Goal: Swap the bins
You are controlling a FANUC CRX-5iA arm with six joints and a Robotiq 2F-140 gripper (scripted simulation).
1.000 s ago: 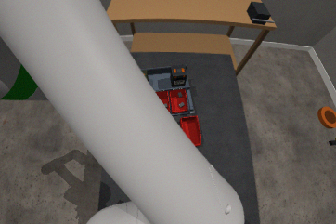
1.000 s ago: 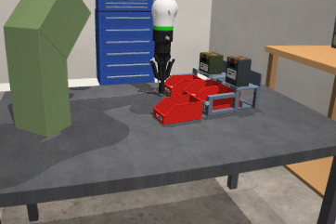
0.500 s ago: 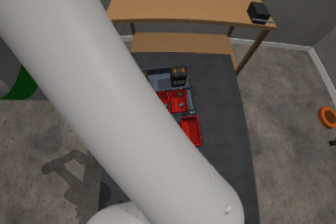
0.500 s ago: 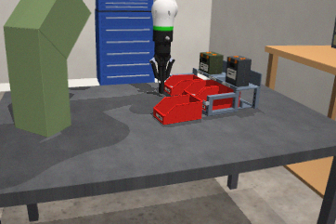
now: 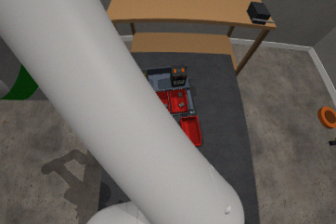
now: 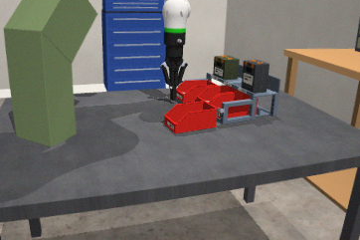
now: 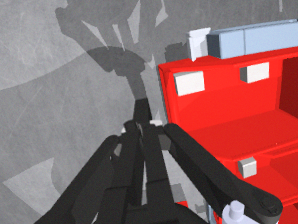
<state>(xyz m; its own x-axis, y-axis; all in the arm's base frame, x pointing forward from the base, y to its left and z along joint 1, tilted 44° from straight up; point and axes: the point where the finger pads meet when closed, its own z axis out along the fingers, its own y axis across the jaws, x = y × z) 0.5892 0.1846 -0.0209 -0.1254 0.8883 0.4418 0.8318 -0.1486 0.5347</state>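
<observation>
The part is 140 mm ahead of my hand, 40 mm to the left of it and 30 mm below it. Also, from my hand: grey shelf: 220 mm ahead, 80 mm to the right, 20 mm above; dark box: 300 mm ahead, 190 mm to the right, 110 mm above.
</observation>
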